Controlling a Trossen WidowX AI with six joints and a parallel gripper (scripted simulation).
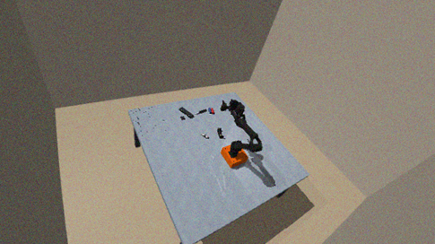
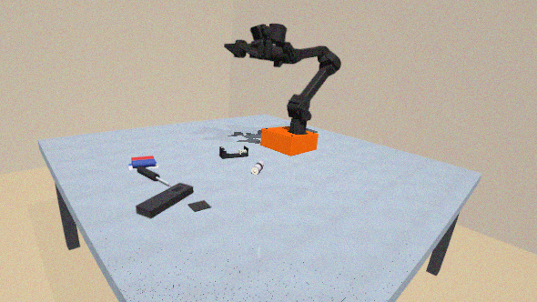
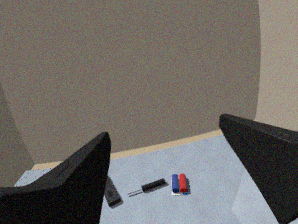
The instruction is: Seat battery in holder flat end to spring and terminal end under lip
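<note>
Now: the battery 4 cm behind my gripper tip, 14 cm to the left of it and 38 cm below it. From my gripper tip the other things lie so: long black bar 30 cm ahead, 21 cm to the left, 38 cm below; screwdriver 28 cm ahead, 6 cm to the left, 38 cm below; small black square 23 cm ahead, 27 cm to the left, 39 cm below.
</note>
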